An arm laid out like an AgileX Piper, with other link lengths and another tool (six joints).
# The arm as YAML. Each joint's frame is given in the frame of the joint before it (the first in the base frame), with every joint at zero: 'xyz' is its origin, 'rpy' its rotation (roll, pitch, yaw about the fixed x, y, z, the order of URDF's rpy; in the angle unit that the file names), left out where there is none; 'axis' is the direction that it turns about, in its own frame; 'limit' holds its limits. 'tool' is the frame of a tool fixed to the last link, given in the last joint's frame.
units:
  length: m
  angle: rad
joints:
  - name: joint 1
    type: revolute
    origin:
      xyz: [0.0, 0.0, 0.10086]
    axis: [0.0, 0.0, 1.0]
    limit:
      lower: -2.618
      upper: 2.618
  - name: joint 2
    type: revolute
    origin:
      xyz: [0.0, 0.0, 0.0]
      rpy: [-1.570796, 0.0, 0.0]
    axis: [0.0, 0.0, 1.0]
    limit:
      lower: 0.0
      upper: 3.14
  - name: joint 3
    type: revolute
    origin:
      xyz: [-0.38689, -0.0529, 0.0]
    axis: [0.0, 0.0, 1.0]
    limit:
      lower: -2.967
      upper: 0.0
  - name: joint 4
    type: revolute
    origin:
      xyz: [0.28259, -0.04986, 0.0]
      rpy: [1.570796, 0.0, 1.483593]
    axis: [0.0, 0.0, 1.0]
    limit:
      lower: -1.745
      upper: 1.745
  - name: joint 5
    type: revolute
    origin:
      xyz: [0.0, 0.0, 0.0]
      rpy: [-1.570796, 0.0, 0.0]
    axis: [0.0, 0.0, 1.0]
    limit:
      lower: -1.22
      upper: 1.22
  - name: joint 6
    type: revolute
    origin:
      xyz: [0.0, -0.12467, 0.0]
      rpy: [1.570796, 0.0, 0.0]
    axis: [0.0, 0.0, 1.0]
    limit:
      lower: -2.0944
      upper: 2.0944
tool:
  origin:
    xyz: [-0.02, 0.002, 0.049]
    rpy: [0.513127, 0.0, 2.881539]
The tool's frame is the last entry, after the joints.
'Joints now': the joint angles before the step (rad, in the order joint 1, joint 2, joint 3, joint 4, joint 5, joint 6). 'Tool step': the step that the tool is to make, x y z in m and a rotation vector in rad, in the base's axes. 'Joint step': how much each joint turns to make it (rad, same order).
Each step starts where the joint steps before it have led.
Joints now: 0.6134 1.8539 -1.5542 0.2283 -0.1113 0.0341
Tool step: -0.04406 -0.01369 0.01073 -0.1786 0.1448 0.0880
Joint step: 0.0000 -0.1158 0.0001 -0.0231 0.3457 -0.0527
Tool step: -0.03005 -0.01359 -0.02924 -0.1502 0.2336 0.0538
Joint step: -0.0085 -0.0402 0.0000 -0.0014 0.3240 0.0076
